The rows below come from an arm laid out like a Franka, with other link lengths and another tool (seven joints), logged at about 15 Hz.
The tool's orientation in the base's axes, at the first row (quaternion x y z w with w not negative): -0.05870, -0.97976, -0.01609, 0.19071
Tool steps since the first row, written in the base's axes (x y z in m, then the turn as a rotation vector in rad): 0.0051, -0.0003, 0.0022, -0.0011, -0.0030, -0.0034; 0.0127, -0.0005, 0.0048, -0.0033, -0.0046, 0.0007; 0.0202, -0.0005, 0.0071, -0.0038, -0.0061, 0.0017; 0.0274, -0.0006, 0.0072, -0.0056, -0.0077, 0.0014; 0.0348, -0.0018, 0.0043, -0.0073, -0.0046, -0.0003; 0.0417, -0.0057, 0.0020, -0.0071, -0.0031, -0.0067; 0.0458, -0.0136, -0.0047, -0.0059, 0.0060, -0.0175
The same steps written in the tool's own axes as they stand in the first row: -0.0039, 0.0003, -0.0040, -0.0006, -0.0031, 0.0034; -0.0099, 0.0011, -0.0092, 0.0028, -0.0050, 0.0003; -0.0160, 0.0020, -0.0141, 0.0035, -0.0065, -0.0005; -0.0226, 0.0028, -0.0169, 0.0048, -0.0083, 0.0004; -0.0306, 0.0025, -0.0170, 0.0061, -0.0055, 0.0027; -0.0382, -0.0006, -0.0177, 0.0037, -0.0040, 0.0087; -0.0454, -0.0080, -0.0134, -0.0005, 0.0051, 0.0187
